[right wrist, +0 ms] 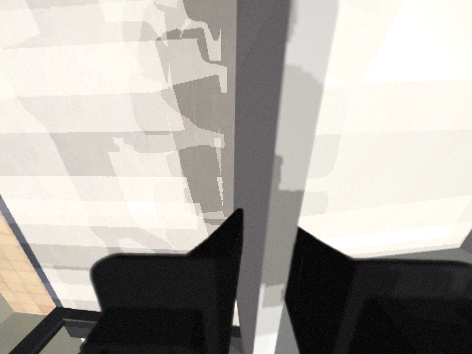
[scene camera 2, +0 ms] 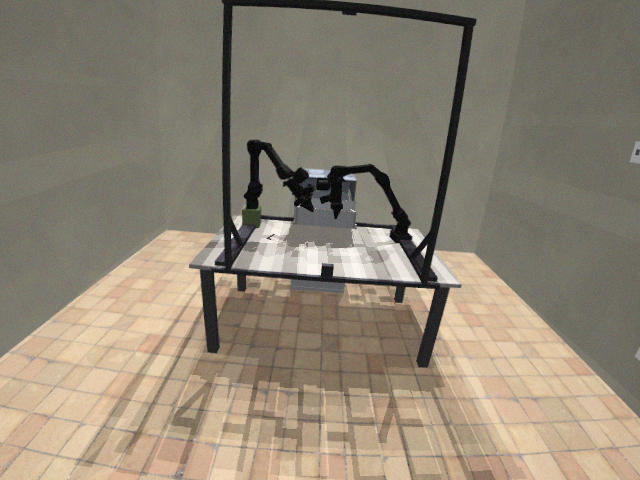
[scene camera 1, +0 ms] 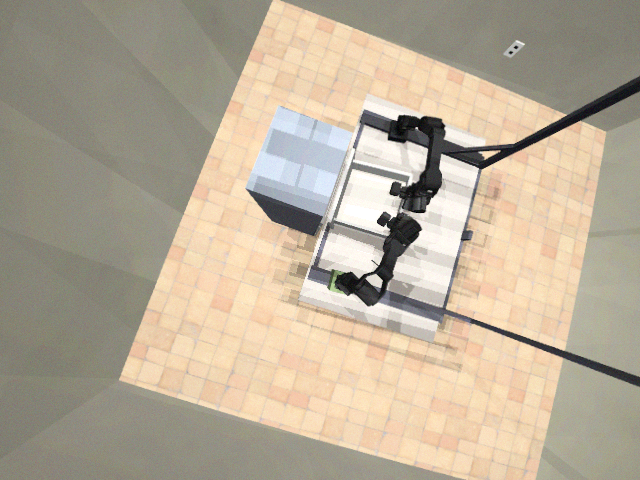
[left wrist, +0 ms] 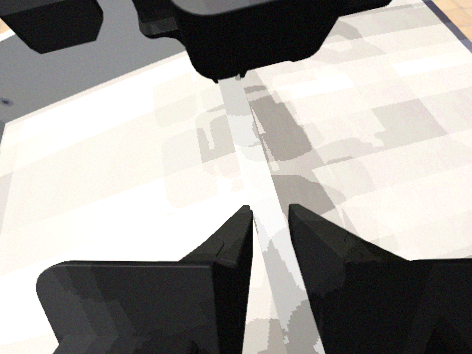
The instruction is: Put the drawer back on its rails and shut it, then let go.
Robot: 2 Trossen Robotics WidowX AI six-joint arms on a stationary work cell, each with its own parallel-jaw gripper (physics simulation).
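Seen in the pictures: left gripper, fingertip midpoint: (scene camera 2: 313, 211) (left wrist: 270, 213); right gripper, fingertip midpoint: (right wrist: 254, 214) (scene camera 2: 335, 218) (scene camera 1: 403, 197) (left wrist: 228, 76); left arm's base, origin of the base link: (scene camera 2: 251, 207) (scene camera 1: 342, 282); right arm's base, origin of the base link: (scene camera 2: 401, 233) (scene camera 1: 399, 129).
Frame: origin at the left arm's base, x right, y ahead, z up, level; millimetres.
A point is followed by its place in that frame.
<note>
The pale, open-topped drawer (scene camera 1: 381, 170) @[x 52, y 586, z 15 mm] (scene camera 2: 324, 219) @[x 197, y 420, z 13 mm] stretches from the blue-grey cabinet (scene camera 1: 310, 144) @[x -305, y 528, z 175 mm] (scene camera 2: 319, 172) @[x -369, y 406, z 175 mm] over the table. In scene camera 2 its wall appears raised above the table, with a shadow below. My left gripper (scene camera 1: 388, 222) @[x 179, y 359, z 51 mm] (scene camera 2: 309, 208) @[x 179, y 359, z 51 mm] (left wrist: 270, 213) @[x 179, y 359, z 51 mm] is shut on the drawer wall farthest from the cabinet. My right gripper (scene camera 1: 402, 191) @[x 191, y 480, z 20 mm] (scene camera 2: 337, 215) @[x 191, y 480, z 20 mm] (right wrist: 254, 214) @[x 191, y 480, z 20 mm] is shut on the drawer wall too, farther up in scene camera 1. The wall runs between both pairs of fingers in the wrist views. The rails are hidden, so their contact with the drawer cannot be told.
A green block (scene camera 1: 334, 280) @[x -40, y 2, z 0 mm] (scene camera 2: 251, 217) @[x 50, y 5, z -44 mm] is at the left arm's base. A small thin black thing (scene camera 1: 374, 262) @[x 162, y 141, z -103 mm] (scene camera 2: 270, 237) @[x 196, y 127, z -107 mm] lies on the striped table (scene camera 1: 439, 253) @[x 509, y 282, z -108 mm] (scene camera 2: 279, 260) @[x 486, y 202, z -108 mm]. Black frame posts (scene camera 2: 226, 134) @[x 608, y -7, z 453 mm] (scene camera 2: 449, 139) @[x 650, y 830, z 502 mm] stand at the table's sides. The two grippers are close together.
</note>
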